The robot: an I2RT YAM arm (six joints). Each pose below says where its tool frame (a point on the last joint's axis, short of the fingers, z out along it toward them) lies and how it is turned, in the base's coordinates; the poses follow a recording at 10 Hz.
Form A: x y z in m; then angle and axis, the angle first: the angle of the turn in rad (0 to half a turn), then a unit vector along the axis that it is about.
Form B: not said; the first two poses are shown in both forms.
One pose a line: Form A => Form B
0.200 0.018 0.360 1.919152 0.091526 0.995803 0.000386 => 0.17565 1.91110 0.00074 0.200 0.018 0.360
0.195 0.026 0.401 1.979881 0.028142 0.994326 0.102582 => 0.05572 1.96865 0.20310 0.195 0.026 0.401
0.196 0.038 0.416 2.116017 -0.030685 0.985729 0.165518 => -0.06493 2.08582 0.35024 0.196 0.038 0.416
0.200 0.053 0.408 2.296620 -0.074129 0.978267 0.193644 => -0.17025 2.24671 0.44473 0.200 0.053 0.408
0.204 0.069 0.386 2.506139 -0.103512 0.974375 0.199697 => -0.25942 2.44192 0.50047 0.204 0.069 0.386
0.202 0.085 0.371 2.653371 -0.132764 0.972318 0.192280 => -0.35227 2.57992 0.51019 0.202 0.085 0.371
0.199 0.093 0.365 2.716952 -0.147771 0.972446 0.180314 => -0.40149 2.64209 0.48990 0.199 0.093 0.365
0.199 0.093 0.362 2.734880 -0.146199 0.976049 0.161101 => -0.39984 2.66938 0.44059 0.199 0.093 0.362
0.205 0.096 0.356 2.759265 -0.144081 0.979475 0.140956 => -0.39756 2.70263 0.38894 0.205 0.096 0.356
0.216 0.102 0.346 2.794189 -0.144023 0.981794 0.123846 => -0.40243 2.74332 0.34605 0.216 0.102 0.346
